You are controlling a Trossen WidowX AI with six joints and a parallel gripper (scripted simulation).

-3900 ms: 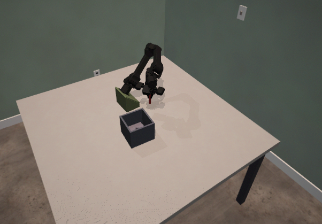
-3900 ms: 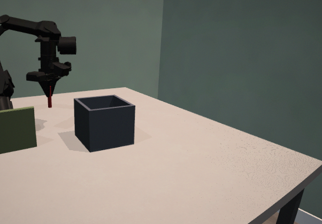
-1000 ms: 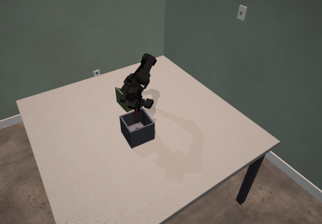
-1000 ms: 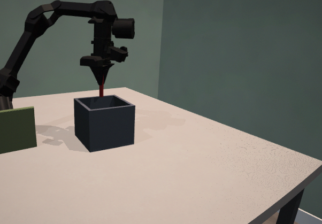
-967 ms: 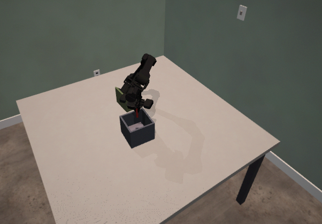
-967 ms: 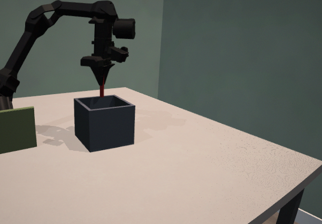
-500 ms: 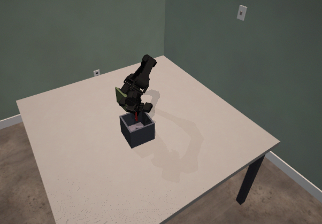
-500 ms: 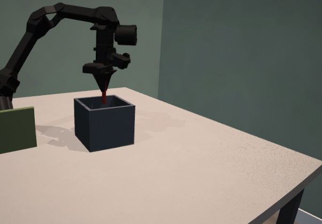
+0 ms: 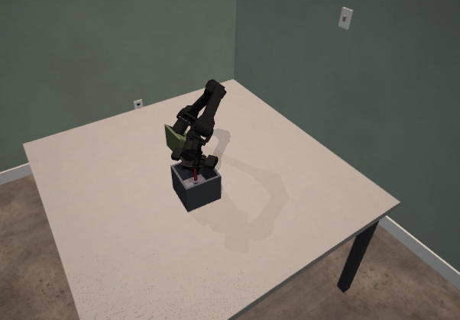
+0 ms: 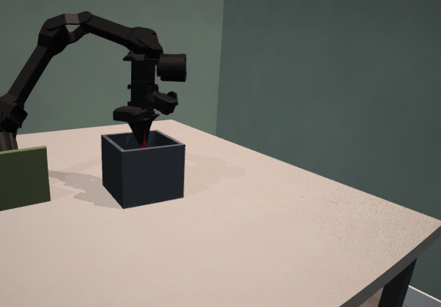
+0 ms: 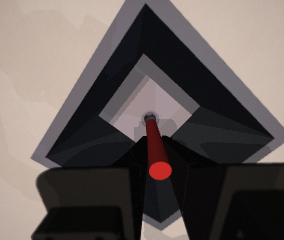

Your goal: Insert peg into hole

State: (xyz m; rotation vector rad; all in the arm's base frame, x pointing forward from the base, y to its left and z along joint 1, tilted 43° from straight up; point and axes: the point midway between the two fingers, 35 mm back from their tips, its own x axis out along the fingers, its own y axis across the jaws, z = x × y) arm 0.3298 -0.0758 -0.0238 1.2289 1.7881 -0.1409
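Right now my hand is 12 cm above the pale grey plate. The rest, counted from my hand: red peg: 4 cm below.
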